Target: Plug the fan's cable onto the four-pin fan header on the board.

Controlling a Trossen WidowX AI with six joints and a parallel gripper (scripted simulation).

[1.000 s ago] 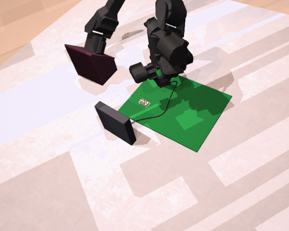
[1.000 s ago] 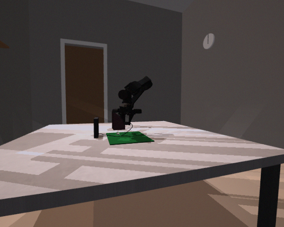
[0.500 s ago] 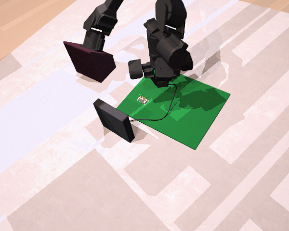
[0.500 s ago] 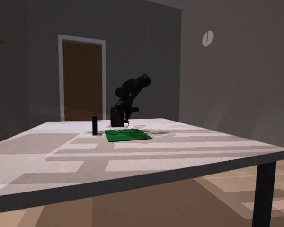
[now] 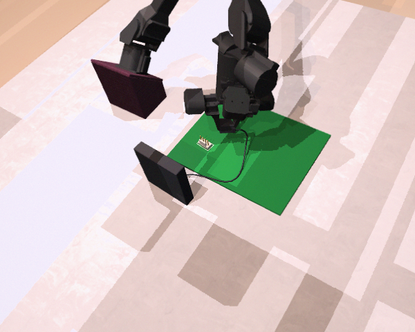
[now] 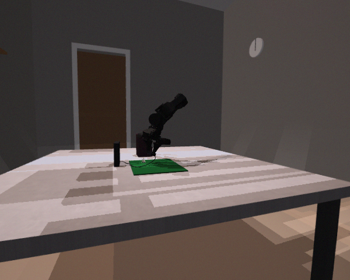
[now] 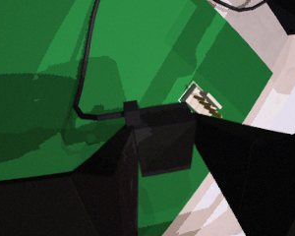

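My gripper tip is 5 cm past the fan header, 2 cm to the left of it and 5 cm above it. The rest, counted from my gripper tip: black plug: 1 cm behind, 1 cm to the left; then green board: 5 cm ahead, 1 cm to the left, 7 cm below; then black fan: 7 cm behind, 16 cm to the right.
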